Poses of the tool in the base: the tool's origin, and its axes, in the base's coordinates. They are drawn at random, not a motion.
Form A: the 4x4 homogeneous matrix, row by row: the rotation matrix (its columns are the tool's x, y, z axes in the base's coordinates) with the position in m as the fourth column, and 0 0 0 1 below. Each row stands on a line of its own.
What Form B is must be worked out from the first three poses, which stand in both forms.
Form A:
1:
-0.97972, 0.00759, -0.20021, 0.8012
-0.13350, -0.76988, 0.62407, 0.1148
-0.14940, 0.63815, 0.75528, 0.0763
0, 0, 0, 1
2:
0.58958, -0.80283, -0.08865, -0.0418
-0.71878, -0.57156, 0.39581, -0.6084
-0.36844, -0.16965, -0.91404, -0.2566
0, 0, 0, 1
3:
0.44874, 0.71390, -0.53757, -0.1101
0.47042, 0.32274, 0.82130, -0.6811
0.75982, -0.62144, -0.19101, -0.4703
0, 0, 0, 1
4:
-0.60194, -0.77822, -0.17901, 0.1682
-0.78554, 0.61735, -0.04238, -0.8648
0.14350, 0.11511, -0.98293, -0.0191
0, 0, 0, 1
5:
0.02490, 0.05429, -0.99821, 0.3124
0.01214, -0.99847, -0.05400, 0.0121
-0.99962, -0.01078, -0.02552, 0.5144
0, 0, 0, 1
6:
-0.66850, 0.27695, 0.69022, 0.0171
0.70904, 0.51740, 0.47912, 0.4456
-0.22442, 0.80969, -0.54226, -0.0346
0, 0, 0, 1
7:
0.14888, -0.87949, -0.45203, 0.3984
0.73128, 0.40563, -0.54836, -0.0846
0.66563, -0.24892, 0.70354, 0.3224
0, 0, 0, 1
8:
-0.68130, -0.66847, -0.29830, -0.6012
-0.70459, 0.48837, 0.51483, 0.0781
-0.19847, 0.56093, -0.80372, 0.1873
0, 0, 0, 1
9:
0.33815, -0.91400, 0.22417, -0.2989
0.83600, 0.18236, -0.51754, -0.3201
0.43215, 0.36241, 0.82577, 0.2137
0, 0, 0, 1
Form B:
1: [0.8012, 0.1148, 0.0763, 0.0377, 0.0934, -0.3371, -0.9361]
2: [-0.0418, -0.6084, -0.2566, 0.1612, -0.8768, 0.4338, 0.1303]
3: [-0.1101, -0.6811, -0.4703, 0.6286, -0.5738, -0.5160, -0.0968]
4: [0.1682, -0.8648, -0.0191, 0.0901, 0.4369, -0.8947, -0.0203]
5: [0.3124, 0.0121, 0.5144, 0.0151, 0.7157, 0.0232, -0.6979]
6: [0.0171, 0.4456, -0.0346, 0.2769, 0.2985, 0.8259, 0.3901]
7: [0.3984, -0.0846, 0.3224, 0.7513, 0.0996, -0.3719, 0.5360]
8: [-0.6012, 0.0781, 0.1873, 0.0289, 0.3981, -0.8622, -0.3119]
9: [-0.2989, -0.3201, 0.2137, 0.7659, 0.2872, -0.0679, 0.5712]
